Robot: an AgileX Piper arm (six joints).
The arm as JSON. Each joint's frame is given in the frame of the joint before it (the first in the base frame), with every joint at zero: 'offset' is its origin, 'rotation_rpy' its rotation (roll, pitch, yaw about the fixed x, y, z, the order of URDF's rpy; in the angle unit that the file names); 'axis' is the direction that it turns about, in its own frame. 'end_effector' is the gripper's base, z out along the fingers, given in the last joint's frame.
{
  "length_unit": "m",
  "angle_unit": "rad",
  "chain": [
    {
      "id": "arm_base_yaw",
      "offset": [
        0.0,
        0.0,
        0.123
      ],
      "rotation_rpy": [
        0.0,
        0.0,
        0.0
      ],
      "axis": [
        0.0,
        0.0,
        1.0
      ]
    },
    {
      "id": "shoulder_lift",
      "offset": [
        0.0,
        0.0,
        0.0
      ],
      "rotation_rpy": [
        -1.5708,
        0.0,
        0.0
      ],
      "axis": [
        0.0,
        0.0,
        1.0
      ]
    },
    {
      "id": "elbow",
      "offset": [
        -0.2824,
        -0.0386,
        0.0
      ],
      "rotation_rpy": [
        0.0,
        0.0,
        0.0
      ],
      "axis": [
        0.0,
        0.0,
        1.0
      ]
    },
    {
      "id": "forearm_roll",
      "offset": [
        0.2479,
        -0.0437,
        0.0
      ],
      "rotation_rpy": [
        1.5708,
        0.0,
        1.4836
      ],
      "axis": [
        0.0,
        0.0,
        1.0
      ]
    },
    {
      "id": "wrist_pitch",
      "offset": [
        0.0,
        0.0,
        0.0
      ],
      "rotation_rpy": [
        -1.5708,
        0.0,
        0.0
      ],
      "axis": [
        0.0,
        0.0,
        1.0
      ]
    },
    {
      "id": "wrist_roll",
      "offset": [
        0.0,
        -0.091,
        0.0
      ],
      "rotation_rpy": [
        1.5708,
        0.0,
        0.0
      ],
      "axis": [
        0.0,
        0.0,
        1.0
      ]
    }
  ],
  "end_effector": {
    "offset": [
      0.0,
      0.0,
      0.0
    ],
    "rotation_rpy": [
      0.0,
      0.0,
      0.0
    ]
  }
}
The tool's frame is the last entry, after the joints.
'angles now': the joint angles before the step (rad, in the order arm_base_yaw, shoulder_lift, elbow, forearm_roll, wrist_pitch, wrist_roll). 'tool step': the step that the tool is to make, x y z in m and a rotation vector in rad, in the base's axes. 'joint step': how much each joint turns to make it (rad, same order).
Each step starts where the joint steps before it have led.
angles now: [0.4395 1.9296 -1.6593 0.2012 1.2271 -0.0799]
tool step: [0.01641 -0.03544 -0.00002 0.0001 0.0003 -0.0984]
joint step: [-0.0974 0.0000 0.0000 0.0000 0.0000 0.0010]
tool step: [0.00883 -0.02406 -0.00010 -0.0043 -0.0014 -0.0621]
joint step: [-0.0629 0.0000 0.0001 -0.0046 -0.0001 0.0000]
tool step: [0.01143 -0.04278 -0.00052 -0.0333 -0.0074 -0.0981]
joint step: [-0.1032 0.0000 -0.0001 -0.0349 0.0001 0.0014]
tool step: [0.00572 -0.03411 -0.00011 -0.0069 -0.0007 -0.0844]
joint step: [-0.0848 0.0000 0.0000 -0.0072 0.0000 0.0010]
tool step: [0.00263 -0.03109 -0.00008 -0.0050 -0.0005 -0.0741]
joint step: [-0.0769 0.0000 0.0000 -0.0048 0.0000 -0.0019]
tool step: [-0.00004 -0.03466 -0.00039 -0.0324 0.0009 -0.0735]
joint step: [-0.0795 0.0001 0.0000 -0.0330 0.0000 0.0000]
